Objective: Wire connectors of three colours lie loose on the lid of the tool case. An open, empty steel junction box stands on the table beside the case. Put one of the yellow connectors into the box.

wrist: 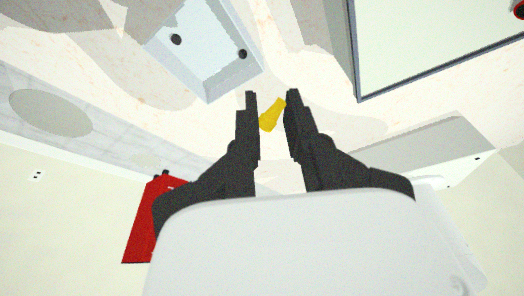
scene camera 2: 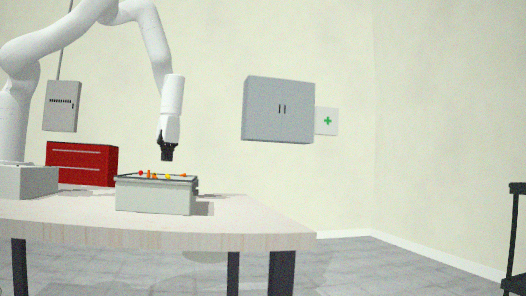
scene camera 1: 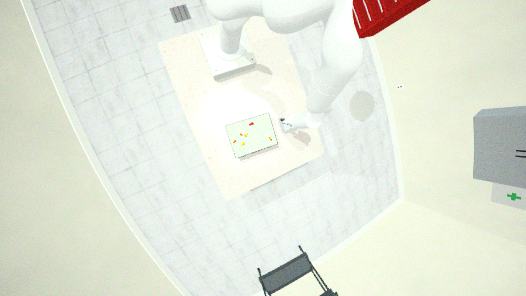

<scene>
I see my gripper (scene camera 2: 166, 161) and a tool case (scene camera 2: 133, 193).
My gripper shows as well in the wrist view (wrist: 270, 105). The tool case shows as well in the wrist view (wrist: 378, 53).
</scene>
